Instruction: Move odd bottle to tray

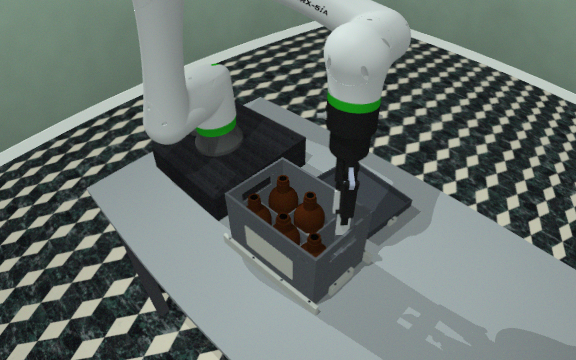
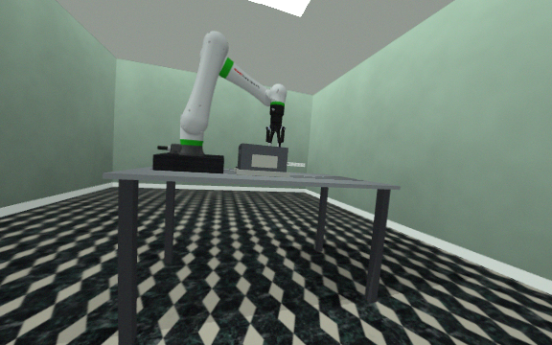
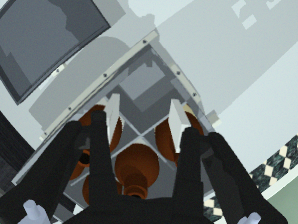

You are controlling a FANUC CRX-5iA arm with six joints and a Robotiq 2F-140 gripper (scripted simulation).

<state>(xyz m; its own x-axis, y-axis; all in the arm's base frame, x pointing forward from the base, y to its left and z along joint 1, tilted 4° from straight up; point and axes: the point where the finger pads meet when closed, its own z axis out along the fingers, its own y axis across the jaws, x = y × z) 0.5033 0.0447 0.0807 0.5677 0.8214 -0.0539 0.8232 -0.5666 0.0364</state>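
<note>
My gripper is now 90 mm above the crate, 80 mm past it and 60 mm to the left of it. Also, from my hand: glass bottle: 170 mm behind, 80 mm below, 30 mm to the right; brown bottle: 100 mm to the right, 80 mm below, 70 mm behind; dark grey tray: 200 mm to the left, 160 mm below, 140 mm behind.
</note>
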